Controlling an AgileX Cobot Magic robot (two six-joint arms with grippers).
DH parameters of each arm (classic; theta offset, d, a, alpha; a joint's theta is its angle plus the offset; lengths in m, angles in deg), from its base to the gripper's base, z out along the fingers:
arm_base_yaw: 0 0.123 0 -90
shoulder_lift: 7.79 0 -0.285 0
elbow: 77.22 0 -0.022 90
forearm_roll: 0 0.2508 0 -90
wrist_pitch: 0 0 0.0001 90
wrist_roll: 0 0.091 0 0
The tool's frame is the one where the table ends.
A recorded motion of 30 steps. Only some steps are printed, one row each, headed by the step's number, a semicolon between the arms.
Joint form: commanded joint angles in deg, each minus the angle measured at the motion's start. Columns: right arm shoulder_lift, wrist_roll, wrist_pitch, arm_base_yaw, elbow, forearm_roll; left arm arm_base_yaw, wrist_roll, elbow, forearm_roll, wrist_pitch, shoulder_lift.
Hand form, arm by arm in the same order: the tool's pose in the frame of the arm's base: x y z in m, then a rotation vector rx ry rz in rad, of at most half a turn. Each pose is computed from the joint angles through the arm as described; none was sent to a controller.
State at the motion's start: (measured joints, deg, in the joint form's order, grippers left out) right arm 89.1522 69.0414 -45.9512 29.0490 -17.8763 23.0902; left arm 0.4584 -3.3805 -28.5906 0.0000 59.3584 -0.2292
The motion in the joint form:
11: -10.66 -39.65 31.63 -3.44 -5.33 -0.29; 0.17 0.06 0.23 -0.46 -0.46 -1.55
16: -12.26 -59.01 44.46 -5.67 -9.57 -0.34; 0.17 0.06 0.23 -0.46 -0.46 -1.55
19: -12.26 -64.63 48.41 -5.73 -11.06 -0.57; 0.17 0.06 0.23 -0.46 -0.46 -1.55
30: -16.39 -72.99 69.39 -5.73 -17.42 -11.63; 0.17 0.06 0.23 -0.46 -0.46 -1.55
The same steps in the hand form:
11: 0.2120 0.0920 0.1738 0.5671 2.2180 0.6248; -0.0077 -0.0007 0.2784 -0.0681 1.9847 -0.0399
16: 0.2155 0.0922 0.1846 0.1995 2.3638 0.4740; -0.0077 -0.0007 0.2784 -0.0681 1.9847 -0.0399
19: 0.2162 0.0949 0.1873 0.0673 2.4040 0.4382; -0.0077 -0.0007 0.2784 -0.0681 1.9847 -0.0399
30: 0.2064 0.0968 0.2132 -0.4041 2.5312 0.3034; -0.0077 -0.0007 0.2784 -0.0681 1.9847 -0.0399

